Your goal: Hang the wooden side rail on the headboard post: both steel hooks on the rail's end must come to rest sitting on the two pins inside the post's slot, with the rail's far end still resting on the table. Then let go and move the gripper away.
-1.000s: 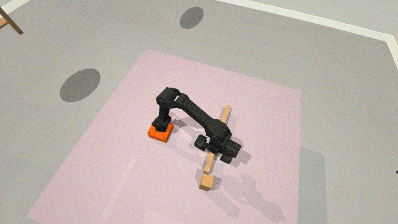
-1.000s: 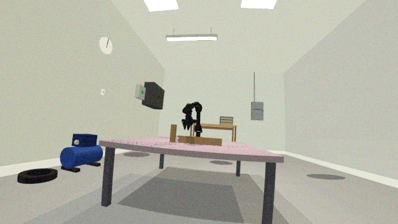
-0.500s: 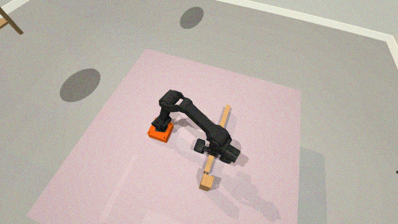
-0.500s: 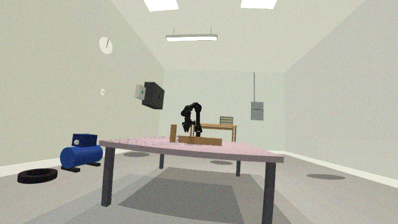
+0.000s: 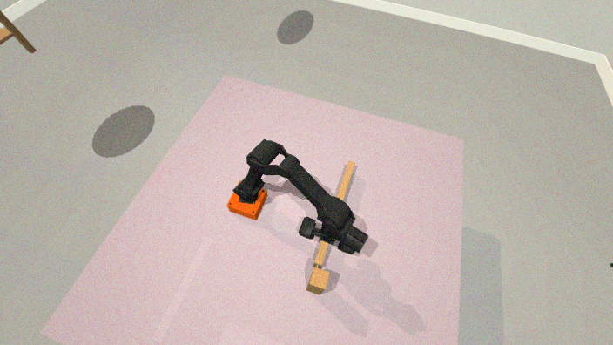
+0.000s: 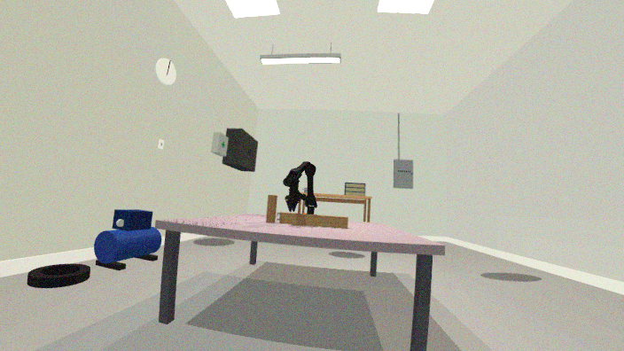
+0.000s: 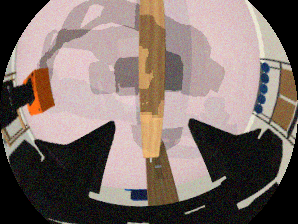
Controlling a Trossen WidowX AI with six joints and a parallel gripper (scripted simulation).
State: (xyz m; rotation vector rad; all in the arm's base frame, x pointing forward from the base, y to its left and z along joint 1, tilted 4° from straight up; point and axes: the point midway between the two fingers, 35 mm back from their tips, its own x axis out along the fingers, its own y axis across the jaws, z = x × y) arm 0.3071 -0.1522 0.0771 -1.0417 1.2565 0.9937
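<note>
My gripper tip is 130 mm to the left of the headboard post and 20 mm past it.
</note>
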